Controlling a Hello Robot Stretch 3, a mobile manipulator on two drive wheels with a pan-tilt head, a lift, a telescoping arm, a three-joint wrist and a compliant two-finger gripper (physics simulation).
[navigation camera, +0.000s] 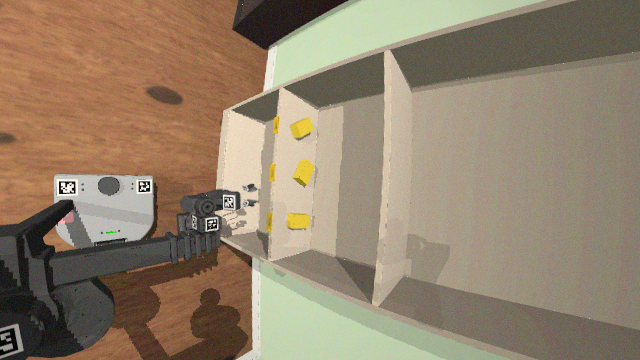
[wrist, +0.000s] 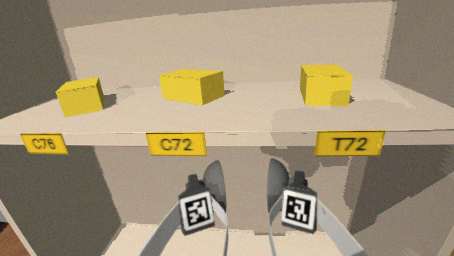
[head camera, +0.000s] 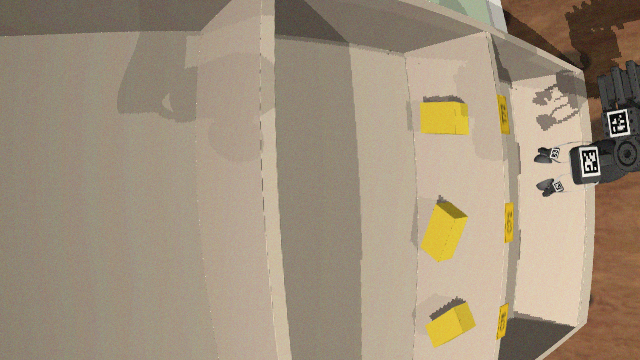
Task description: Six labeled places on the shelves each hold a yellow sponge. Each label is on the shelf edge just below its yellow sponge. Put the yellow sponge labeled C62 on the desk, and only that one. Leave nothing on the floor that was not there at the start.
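Observation:
In the wrist view three yellow sponges lie on one shelf: one sponge (wrist: 81, 98) (head camera: 450, 324) (navigation camera: 301, 128) above label C76 (wrist: 44, 144), one sponge (wrist: 191, 87) (head camera: 444, 231) (navigation camera: 303, 172) above label C72 (wrist: 176, 144), and one sponge (wrist: 325, 86) (head camera: 445, 118) (navigation camera: 298, 221) above label T72 (wrist: 350, 144). Label C62 does not show in the wrist view. My gripper (wrist: 245, 178) (head camera: 544, 172) (navigation camera: 249, 195) is open and empty, below that shelf's edge, between labels C72 and T72 as the wrist view shows it. The desk does not show.
The sponges' light shelf unit (head camera: 268, 150) (navigation camera: 392, 125) has side walls and another board above them. A dark piece of furniture (navigation camera: 280, 25) stands beyond it at the top of the navigation view. My base (navigation camera: 102, 212) is on the wooden floor (navigation camera: 200, 135).

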